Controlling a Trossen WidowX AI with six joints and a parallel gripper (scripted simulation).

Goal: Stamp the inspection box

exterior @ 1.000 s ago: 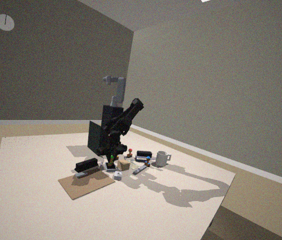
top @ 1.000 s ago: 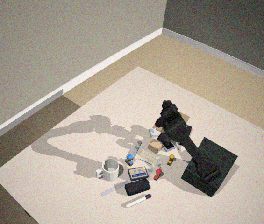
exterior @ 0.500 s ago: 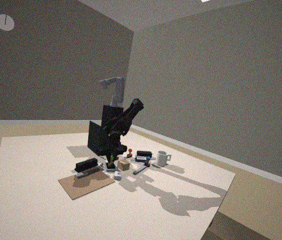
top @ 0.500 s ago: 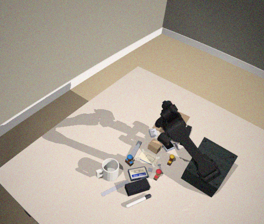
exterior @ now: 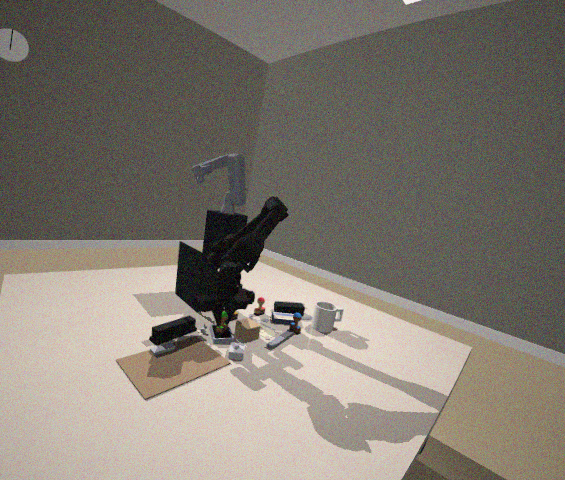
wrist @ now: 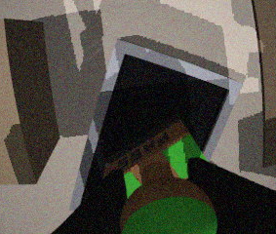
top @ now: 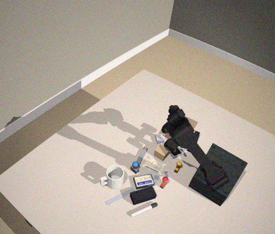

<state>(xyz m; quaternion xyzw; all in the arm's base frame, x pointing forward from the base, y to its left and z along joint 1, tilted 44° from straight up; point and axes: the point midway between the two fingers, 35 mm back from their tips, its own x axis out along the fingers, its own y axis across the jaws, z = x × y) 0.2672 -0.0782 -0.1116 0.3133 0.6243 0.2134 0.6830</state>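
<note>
Now: gripper tip right at the green stamp. The rest, counted from my gripper tip: cardboard box 4 cm ahead, 6 cm to the left, 1 cm below; then yellow stamp 7 cm behind, 10 cm to the left, 2 cm below; then ink pad 3 cm below.
</note>
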